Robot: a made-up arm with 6 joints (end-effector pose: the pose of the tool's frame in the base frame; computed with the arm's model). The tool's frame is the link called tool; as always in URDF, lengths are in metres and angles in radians. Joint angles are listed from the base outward.
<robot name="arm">
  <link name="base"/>
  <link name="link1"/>
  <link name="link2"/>
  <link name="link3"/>
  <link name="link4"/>
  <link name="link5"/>
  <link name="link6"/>
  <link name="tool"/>
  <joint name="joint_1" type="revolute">
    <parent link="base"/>
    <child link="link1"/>
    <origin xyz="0 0 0.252"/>
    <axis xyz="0 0 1"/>
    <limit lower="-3.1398" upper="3.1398" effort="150" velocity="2.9"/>
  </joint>
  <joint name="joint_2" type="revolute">
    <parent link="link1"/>
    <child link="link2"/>
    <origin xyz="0 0 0"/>
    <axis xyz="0 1 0"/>
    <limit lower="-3.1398" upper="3.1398" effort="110" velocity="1"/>
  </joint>
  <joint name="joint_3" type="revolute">
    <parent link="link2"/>
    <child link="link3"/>
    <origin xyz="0 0 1.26"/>
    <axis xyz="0 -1 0"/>
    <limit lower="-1.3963" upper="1.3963" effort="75" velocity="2.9"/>
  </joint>
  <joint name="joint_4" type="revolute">
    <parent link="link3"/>
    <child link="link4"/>
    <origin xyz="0 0 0"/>
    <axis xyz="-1 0 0"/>
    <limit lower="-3.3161" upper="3.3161" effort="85" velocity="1.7"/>
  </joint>
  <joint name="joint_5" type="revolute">
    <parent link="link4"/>
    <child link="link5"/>
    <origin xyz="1.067 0 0"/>
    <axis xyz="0 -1 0"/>
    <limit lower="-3.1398" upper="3.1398" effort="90" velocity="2.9"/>
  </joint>
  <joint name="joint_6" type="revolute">
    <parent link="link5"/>
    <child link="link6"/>
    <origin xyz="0 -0.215 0"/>
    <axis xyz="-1 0 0"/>
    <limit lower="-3.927" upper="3.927" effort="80" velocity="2.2"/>
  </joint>
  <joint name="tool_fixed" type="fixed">
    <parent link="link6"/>
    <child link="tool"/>
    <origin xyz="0 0 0"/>
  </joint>
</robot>
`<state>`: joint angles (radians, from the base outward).
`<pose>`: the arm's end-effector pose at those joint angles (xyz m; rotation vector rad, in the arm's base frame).
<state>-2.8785 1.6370 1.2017 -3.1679 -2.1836 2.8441</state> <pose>-2.0946 -0.7867 -0.2762 -2.0897 -0.5566 -1.7354</pose>
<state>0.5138 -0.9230 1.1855 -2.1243 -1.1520 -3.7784</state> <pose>-1.2697 -0.5868 2.0224 -0.5562 -2.9438 0.2409</pose>
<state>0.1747 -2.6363 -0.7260 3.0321 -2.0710 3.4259</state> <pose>-1.0095 0.0388 0.1477 -0.4845 2.2674 0.4273</pose>
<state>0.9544 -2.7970 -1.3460 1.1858 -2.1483 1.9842</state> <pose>-0.2208 -0.4514 0.1492 -1.9304 0.6636 0.4614</pose>
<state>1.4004 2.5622 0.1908 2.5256 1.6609 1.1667</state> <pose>-0.1712 0.0401 -1.6344 -1.1256 0.5042 -2.5686</pose>
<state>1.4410 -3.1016 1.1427 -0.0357 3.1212 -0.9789</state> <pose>0.1433 -0.5619 -1.9558 1.4932 -0.2205 1.7032</pose>
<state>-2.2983 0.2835 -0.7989 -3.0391 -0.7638 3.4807</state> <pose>-0.3947 -0.7648 0.5091 0.1371 0.5933 -2.1066</pose>
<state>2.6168 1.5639 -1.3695 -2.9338 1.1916 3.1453</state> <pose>-0.2844 -0.0784 0.0835 2.4144 -0.4576 1.2093</pose>
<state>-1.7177 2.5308 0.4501 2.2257 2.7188 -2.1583</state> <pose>0.0782 -0.3661 -1.7947 2.4267 -0.6373 1.6915</pose>
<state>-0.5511 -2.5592 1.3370 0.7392 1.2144 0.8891</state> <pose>-1.2514 0.5826 -1.6367 -0.3455 0.7848 0.6699</pose>
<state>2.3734 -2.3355 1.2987 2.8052 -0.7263 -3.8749</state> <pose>1.1648 -1.4076 -1.1875 -1.3271 0.9943 0.7569</pose>
